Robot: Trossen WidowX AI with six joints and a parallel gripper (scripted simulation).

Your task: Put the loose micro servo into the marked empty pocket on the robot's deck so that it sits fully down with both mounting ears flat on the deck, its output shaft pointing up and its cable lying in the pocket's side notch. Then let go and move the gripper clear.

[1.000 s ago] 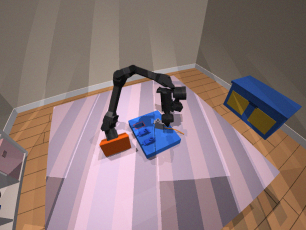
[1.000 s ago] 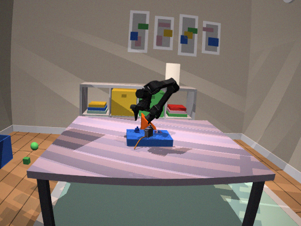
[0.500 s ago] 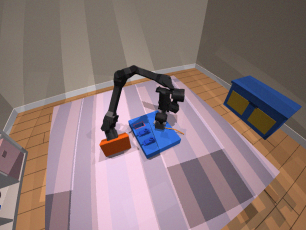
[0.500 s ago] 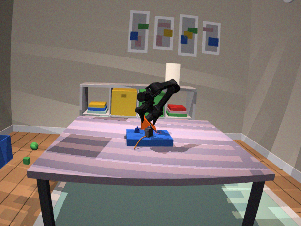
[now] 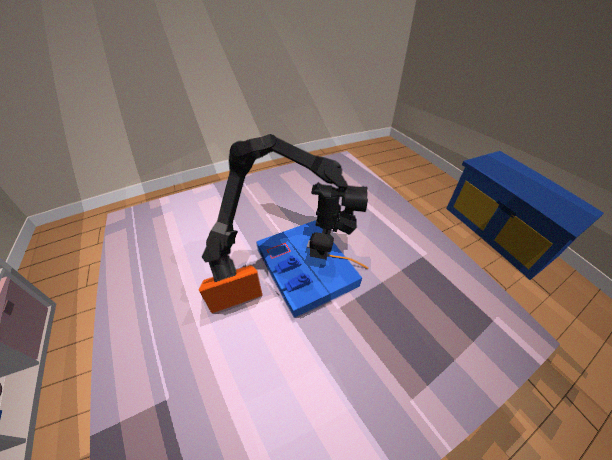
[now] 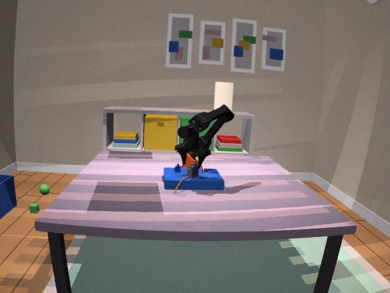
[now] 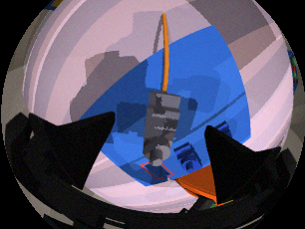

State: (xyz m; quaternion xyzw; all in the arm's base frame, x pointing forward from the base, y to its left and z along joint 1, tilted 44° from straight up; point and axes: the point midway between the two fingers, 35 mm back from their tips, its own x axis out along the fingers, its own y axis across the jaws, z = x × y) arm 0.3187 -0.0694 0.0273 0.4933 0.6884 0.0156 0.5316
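The blue deck lies 8 cm below my gripper tip, 2 cm behind it and 1 cm to the left of it.
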